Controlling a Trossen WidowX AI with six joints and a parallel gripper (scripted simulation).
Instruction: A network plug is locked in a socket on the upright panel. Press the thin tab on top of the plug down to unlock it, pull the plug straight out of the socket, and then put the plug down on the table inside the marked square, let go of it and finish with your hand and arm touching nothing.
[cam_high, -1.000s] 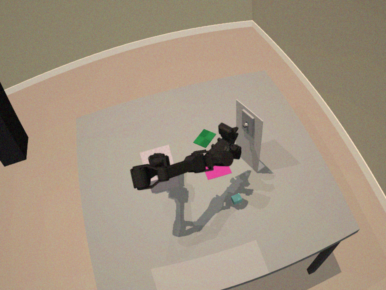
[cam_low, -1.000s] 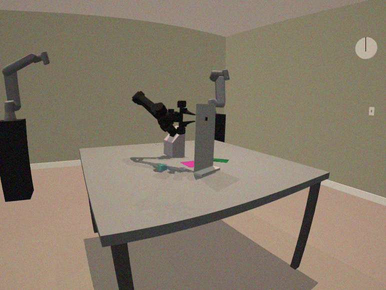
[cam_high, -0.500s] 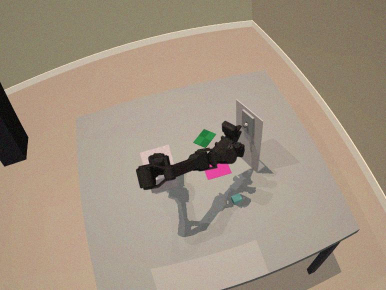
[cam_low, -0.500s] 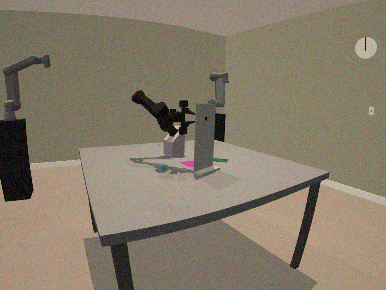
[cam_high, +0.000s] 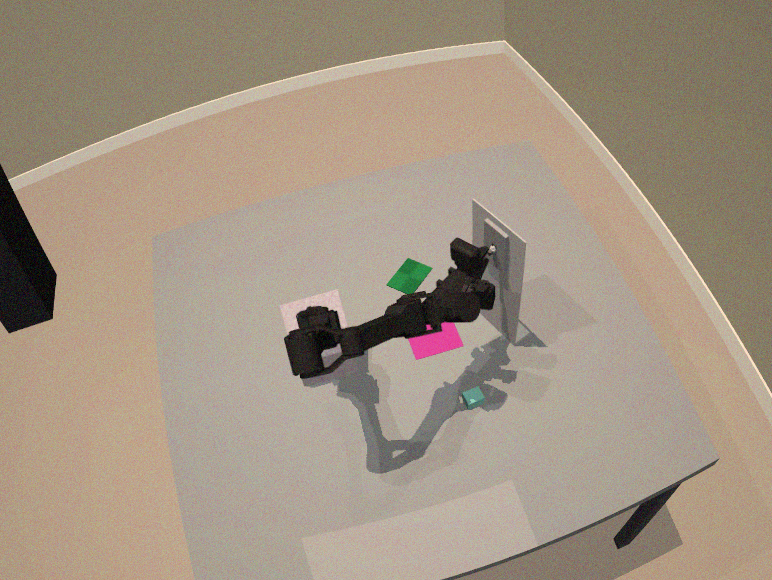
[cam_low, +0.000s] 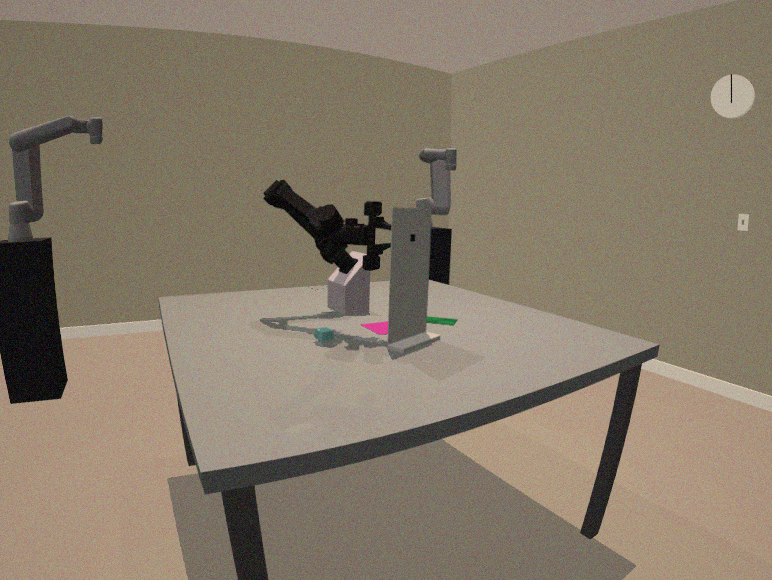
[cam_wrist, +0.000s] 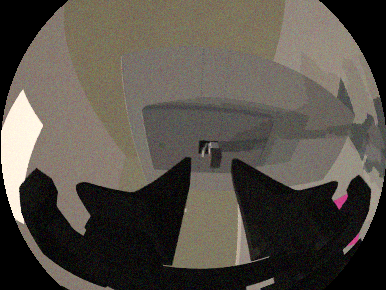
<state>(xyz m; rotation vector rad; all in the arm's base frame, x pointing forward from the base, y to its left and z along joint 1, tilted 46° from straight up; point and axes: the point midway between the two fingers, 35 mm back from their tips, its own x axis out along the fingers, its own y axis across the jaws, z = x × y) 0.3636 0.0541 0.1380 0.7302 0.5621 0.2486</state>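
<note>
Right now my gripper tip is 2 cm short of the grey plug and 1 cm to the right of it. Round my gripper tip: grey panel (4 cm ahead, 2 cm to the left, 12 cm below); teal block (9 cm behind, 18 cm to the right, 27 cm below); magenta square (12 cm behind, 4 cm to the left, 28 cm below).
</note>
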